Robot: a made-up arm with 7 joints. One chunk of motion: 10 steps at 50 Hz.
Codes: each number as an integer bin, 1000 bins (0 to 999) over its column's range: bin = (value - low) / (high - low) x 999, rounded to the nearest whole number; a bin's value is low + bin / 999 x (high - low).
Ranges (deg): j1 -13..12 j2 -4..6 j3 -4..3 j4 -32..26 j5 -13..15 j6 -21..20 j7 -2..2
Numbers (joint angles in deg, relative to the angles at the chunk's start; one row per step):
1: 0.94 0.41 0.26 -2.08 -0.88 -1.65 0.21
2: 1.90 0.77 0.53 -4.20 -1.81 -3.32 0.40
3: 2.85 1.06 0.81 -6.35 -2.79 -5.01 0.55
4: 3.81 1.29 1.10 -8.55 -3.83 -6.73 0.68
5: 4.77 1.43 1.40 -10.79 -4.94 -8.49 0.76
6: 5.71 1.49 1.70 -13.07 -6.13 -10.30 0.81
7: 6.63 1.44 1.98 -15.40 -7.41 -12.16 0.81
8: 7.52 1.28 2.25 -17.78 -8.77 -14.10 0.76
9: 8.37 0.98 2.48 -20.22 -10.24 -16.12 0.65
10: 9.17 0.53 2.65 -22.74 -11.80 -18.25 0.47
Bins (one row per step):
1: 557 441 608 515 432 471 552
2: 595 477 646 479 399 431 599
3: 633 505 686 442 364 390 637
4: 672 528 728 404 327 348 669
5: 710 542 771 365 288 305 689
6: 748 548 813 326 245 261 702
7: 784 543 853 286 199 215 702
8: 820 527 892 245 151 168 689
9: 854 498 925 203 98 119 662
10: 886 453 949 159 43 67 617

